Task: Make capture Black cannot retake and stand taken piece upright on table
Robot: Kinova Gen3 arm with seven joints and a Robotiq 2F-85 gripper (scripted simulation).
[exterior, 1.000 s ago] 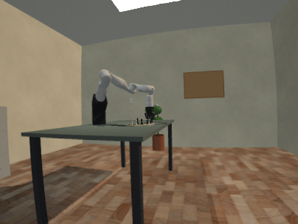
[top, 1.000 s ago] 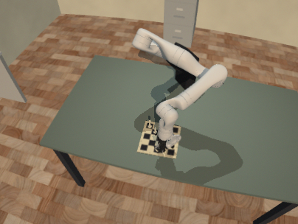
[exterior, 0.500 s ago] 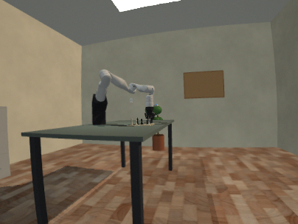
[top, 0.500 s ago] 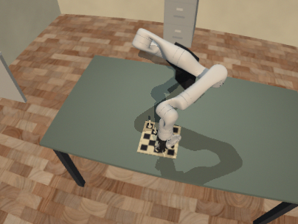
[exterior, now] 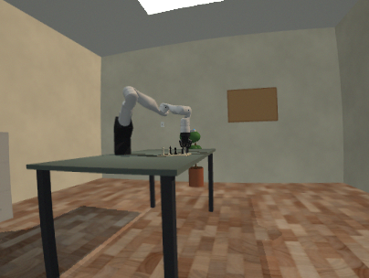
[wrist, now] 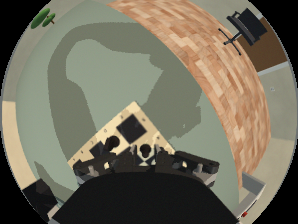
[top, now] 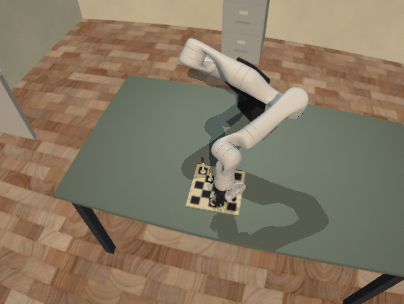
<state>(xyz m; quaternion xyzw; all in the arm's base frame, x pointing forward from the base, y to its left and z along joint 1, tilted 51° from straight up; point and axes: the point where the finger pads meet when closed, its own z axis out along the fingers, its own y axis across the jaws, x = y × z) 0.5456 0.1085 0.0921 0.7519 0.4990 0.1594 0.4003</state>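
My gripper is now 10 mm above the black piece. From my hand the other things lie so: white chess piece (140 mm behind, 110 mm to the right, 10 mm above); chessboard (70 mm behind, 40 mm to the right, 30 mm below); white piece (40 mm to the right).
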